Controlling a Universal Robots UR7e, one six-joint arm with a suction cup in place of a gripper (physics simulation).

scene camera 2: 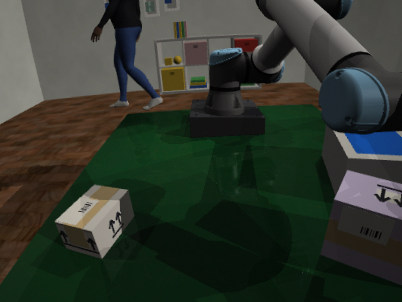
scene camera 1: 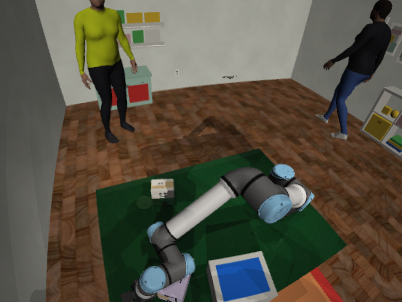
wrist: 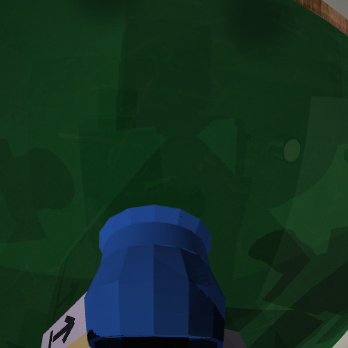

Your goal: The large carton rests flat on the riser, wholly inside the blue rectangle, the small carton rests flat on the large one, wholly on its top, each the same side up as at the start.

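Note:
The large lilac carton [scene camera 1: 177, 290] [scene camera 2: 372, 220] [wrist: 79, 311] stands flat on the green mat beside the riser, down arrows on its side; part shows in each view. The riser [scene camera 1: 235, 262] [scene camera 2: 332, 157] is pale grey, with the blue rectangle [scene camera 1: 242, 280] [scene camera 2: 375, 144] bare on top. The small white carton [scene camera 1: 162, 189] [scene camera 2: 95, 217] stands flat on the mat near a corner, arrows up. My blue suction cup [wrist: 155, 220] is beside the large carton in the wrist view, with mat showing around its rim; no carton hangs from it. The cup is hidden in scene camera 1.
The green mat [scene camera 1: 117, 240] [scene camera 2: 165, 260] lies under the cartons. My arm's dark base [scene camera 2: 227, 124] stands at its far side. An orange surface [scene camera 1: 300, 290] with a red edge lies beyond the riser. Two people [scene camera 1: 100, 40] [scene camera 1: 367, 45] stand on the wooden floor.

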